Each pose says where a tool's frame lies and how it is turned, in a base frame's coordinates. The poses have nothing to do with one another.
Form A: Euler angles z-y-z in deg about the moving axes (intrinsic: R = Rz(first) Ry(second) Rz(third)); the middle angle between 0 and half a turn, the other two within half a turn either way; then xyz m.
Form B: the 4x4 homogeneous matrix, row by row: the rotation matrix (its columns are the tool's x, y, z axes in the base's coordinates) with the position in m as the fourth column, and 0 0 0 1 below. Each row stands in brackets. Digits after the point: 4 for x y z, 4 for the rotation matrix.
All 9 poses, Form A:
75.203 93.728 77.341 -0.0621 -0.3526 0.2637
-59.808 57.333 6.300 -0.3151 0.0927 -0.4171
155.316 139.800 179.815 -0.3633 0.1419 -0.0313
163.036 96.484 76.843 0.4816 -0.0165 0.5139
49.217 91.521 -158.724 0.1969 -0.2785 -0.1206
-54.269 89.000 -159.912 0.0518 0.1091 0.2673
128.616 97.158 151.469 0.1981 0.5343 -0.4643
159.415 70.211 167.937 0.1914 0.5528 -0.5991
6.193 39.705 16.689 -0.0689 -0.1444 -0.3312
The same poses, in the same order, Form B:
[[-0.9470 -0.1957 0.2549 -0.0621], [0.2354 0.1173 0.9648 -0.3526], [-0.2187 0.9736 -0.0650 0.2637], [0 0 0 1]]
[[0.3647 0.8293 0.4234 -0.3151], [-0.4085 0.5511 -0.7276 0.0927], [-0.8367 0.0924 0.5398 -0.4171], [0 0 0 1]]
[[-0.6953 0.4154 -0.5865 -0.3633], [0.3160 0.9097 0.2696 0.1419], [0.6455 0.0021 -0.7638 -0.0313], [0 0 0 1]]
[[-0.2595 -0.1716 -0.9504 0.4816], [-0.9389 -0.1856 0.2899 -0.0165], [-0.2262 0.9675 -0.1129 0.5139], [0 0 0 1]]
[[0.2909 0.6993 0.6530 0.1969], [-0.2183 -0.6160 0.7569 -0.2785], [0.9315 -0.3627 -0.0265 -0.1206], [0 0 0 1]]
[[-0.2884 -0.7589 0.5839 0.0518], [-0.1873 -0.5533 -0.8116 0.1091], [0.9390 -0.3434 0.0175 0.2673], [0 0 0 1]]
[[-0.4415 0.6493 -0.6192 0.1981], [-0.2126 0.5948 0.7753 0.5343], [0.8717 0.4739 -0.1246 -0.4643], [0 0 0 1]]
[[0.2365 0.4101 -0.8809 0.1914], [-0.3121 0.8906 0.3308 0.5528], [0.9202 0.1966 0.3386 -0.5991], [0 0 0 1]]
[[0.7017 -0.3230 0.6351 -0.0689], [0.3650 0.9285 0.0689 -0.1444], [-0.6119 0.1835 0.7693 -0.3312], [0 0 0 1]]

